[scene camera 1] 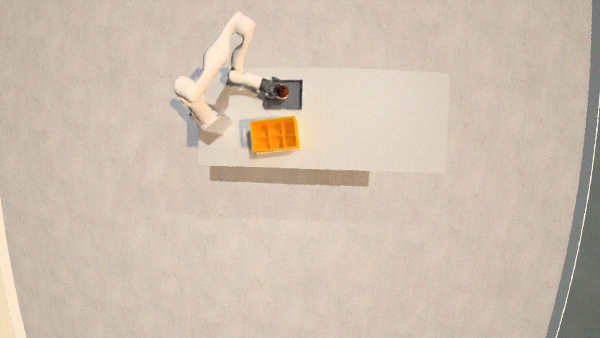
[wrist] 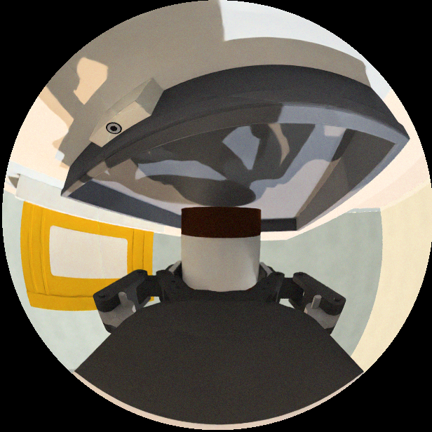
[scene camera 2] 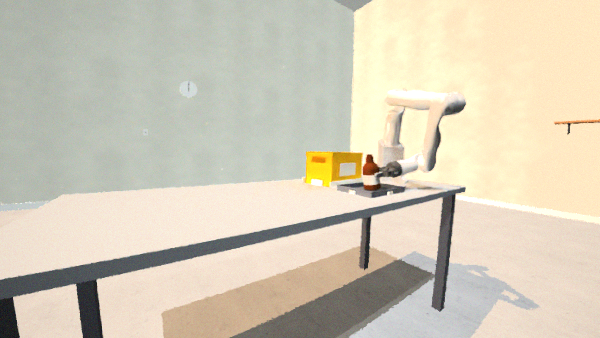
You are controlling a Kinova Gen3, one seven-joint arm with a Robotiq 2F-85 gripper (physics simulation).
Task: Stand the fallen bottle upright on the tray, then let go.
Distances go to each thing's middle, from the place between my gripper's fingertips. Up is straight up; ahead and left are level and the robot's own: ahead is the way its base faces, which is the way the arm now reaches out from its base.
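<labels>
With the brown bottle (wrist: 220, 245) in sight, I find my hand 10 mm below it and 10 mm past it.
</labels>
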